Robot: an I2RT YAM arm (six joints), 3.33 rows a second.
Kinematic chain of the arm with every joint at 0, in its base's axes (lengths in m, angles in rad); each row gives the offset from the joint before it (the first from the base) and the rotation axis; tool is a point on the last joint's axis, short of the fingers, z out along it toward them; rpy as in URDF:
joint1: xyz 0 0 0.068 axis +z
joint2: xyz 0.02 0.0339 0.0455 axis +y
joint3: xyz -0.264 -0.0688 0 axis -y
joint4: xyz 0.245 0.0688 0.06 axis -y
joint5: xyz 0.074 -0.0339 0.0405 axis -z
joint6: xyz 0.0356 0 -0.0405 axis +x
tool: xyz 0 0 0 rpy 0 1.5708 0
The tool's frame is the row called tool.
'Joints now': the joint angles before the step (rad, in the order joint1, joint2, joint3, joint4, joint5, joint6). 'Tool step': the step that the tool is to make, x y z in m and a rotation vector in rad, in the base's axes. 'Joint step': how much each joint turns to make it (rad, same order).
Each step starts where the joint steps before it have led.
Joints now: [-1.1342 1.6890 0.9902 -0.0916 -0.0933 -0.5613]
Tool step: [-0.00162 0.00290 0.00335 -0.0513 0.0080 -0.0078]
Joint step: [0.0021 -0.0239 -0.0264 0.0445 0.0273 -0.0140]
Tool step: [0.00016 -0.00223 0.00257 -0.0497 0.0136 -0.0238]
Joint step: [0.0019 -0.0019 -0.0046 0.0415 0.0415 -0.0078]
